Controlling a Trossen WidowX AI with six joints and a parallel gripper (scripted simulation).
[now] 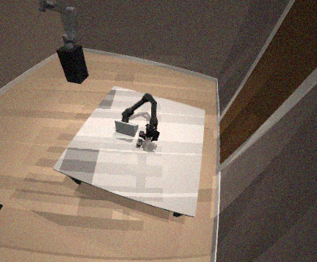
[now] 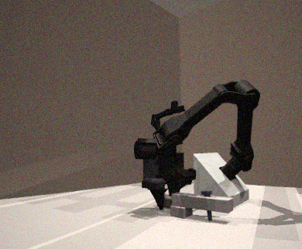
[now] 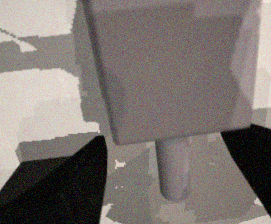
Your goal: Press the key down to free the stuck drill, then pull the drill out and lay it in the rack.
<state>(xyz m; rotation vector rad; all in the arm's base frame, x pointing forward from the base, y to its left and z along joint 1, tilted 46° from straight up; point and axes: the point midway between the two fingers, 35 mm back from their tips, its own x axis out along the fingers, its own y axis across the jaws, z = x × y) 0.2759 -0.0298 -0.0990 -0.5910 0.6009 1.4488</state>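
Now: gripper tip 6 cm to the right of the drill and 3 cm below it. Round my gripper tip: grey block (11 cm to the left, 2 cm above); then dark key (14 cm to the left, 3 cm above).
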